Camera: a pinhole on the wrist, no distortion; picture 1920 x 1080 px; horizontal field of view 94.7 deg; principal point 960.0 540.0 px. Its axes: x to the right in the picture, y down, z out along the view. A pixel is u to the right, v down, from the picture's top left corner.
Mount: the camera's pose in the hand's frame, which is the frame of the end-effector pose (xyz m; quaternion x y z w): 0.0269 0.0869 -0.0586 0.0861 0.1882 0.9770 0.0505
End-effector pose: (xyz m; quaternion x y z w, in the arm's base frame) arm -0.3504 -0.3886 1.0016 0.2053 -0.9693 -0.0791 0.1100
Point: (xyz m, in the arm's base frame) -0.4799 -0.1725 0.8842
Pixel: 1218 409
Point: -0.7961 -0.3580 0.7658
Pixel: 482 680
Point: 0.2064 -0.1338 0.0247
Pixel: outside the picture
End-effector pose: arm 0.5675 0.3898 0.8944 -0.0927 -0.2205 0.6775 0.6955
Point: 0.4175 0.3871 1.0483
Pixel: 1097 976
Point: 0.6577 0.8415 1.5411
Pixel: outside the picture
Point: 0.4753 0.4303 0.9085
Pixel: 942 953
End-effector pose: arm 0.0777 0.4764 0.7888 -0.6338 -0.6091 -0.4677 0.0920
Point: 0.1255 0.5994 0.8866
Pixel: 162 1033
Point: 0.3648 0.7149 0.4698
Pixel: 1377 1034
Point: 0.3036 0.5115 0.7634
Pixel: 1395 544
